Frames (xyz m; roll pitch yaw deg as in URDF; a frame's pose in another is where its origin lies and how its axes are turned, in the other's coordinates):
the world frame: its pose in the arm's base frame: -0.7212 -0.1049 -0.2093 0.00 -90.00 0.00
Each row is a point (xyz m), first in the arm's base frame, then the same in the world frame.
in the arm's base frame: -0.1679 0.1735 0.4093
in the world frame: 0.6186 0.2784 -0.5533
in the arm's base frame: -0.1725 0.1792 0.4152
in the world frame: 0.6245 0.2841 -0.5487
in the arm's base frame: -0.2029 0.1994 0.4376
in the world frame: 0.6469 0.3043 -0.5183
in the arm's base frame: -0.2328 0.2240 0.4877
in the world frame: 0.6970 0.3289 -0.4884
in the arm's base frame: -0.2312 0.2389 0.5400
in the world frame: 0.7493 0.3438 -0.4900
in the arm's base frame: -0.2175 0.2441 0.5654
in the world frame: 0.7747 0.3490 -0.5037
